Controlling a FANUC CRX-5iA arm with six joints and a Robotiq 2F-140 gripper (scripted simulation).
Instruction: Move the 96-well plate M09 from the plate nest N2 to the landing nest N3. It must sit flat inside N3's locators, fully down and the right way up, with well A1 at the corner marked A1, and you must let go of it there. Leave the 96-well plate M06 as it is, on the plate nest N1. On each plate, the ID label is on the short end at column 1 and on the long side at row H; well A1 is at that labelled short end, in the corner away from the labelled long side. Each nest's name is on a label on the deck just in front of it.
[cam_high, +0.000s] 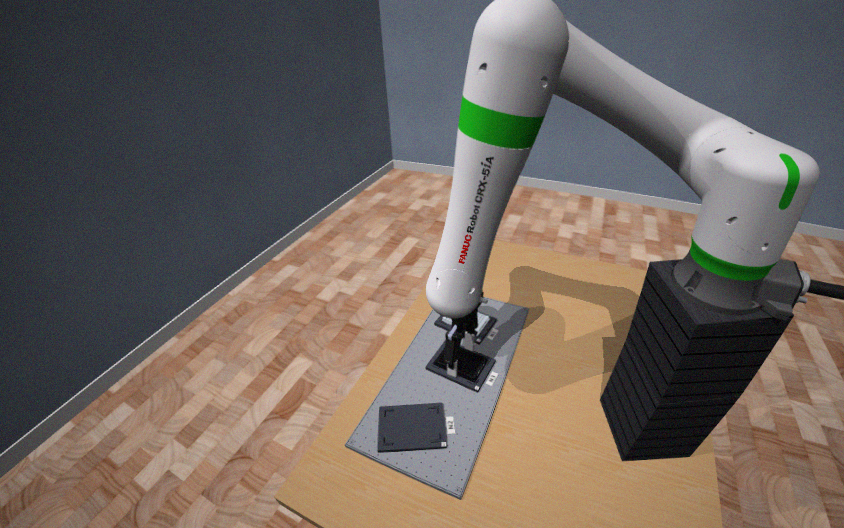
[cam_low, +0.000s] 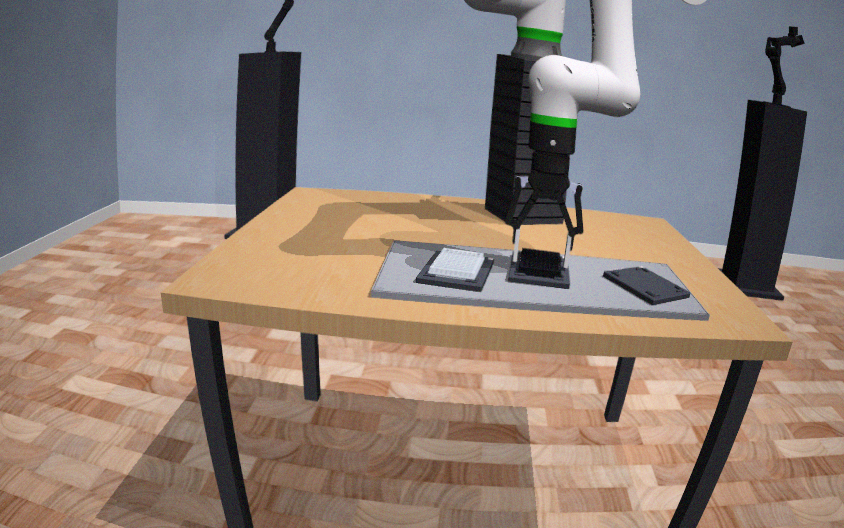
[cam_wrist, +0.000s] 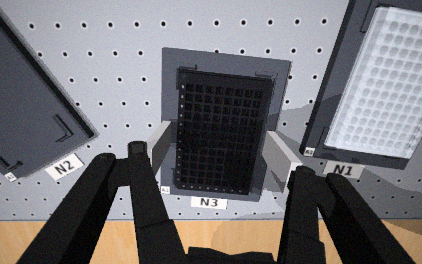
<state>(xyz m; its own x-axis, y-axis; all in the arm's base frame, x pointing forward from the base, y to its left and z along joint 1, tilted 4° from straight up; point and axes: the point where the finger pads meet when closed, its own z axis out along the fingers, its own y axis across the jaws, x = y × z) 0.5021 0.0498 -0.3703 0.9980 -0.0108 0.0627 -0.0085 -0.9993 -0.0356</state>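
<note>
My hand is 2 cm above the black 96-well plate M09. Also, from my hand: landing nest N3 (4 cm below); white plate M06 (16 cm to the right, 6 cm ahead, 2 cm below); N3 label (10 cm behind, 4 cm below).
</note>
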